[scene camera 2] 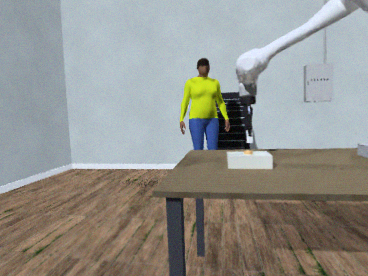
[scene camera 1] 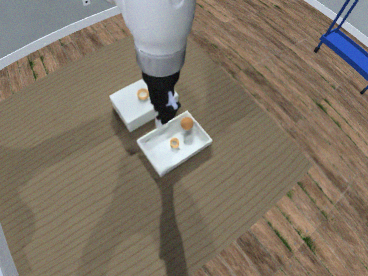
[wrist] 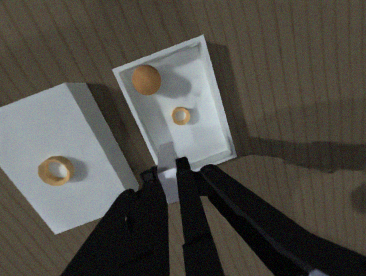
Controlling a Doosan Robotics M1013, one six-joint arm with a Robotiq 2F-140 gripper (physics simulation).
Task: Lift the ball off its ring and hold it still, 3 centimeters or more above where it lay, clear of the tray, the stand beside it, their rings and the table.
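Places are measured from the arm's base along level axes (x ahead, y left, z up), in metres.
Pixels of known places: gripper, fingertip midpoint: [scene camera 2: 249, 142] [scene camera 1: 161, 126] [wrist: 169, 154].
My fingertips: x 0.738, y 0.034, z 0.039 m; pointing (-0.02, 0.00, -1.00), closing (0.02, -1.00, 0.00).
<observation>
Ahead of a thing's pixels: the offset from my fingertips to its top centre. "pt": to the spot under its first point. Level surfaces: height alone.
The orange ball @[dx +0.090, dy +0.006, dz -0.047 m] [scene camera 1: 187, 123] [wrist: 146, 80] lies off its ring, inside the white tray @[dx +0.025, dy -0.028, dz -0.062 m] [scene camera 1: 186, 158] [wrist: 200, 100], near one corner. The small orange ring @[pt dx +0.015, dy -0.027, dz -0.078 m] [scene camera 1: 171, 143] [wrist: 174, 116] lies on the tray floor, apart from the ball and empty. My gripper [scene camera 1: 160, 122] [scene camera 2: 249, 140] [wrist: 169, 154] is shut with nothing between its fingers. It is above the tray side nearest the stand, away from the ball. The ball does not show in the scene camera 2 view.
A white box-like stand [scene camera 1: 131, 109] [scene camera 2: 250, 161] [wrist: 30, 125] is beside the tray, with an empty orange ring @[pt dx -0.006, dy +0.154, dz -0.024 m] [scene camera 1: 138, 94] [wrist: 43, 171] on top. Both are on the wooden table @[dz -0.090 m] [scene camera 1: 240, 200] [scene camera 2: 310, 180]. A person in a yellow top [scene camera 2: 202, 97] stands behind the table.
</observation>
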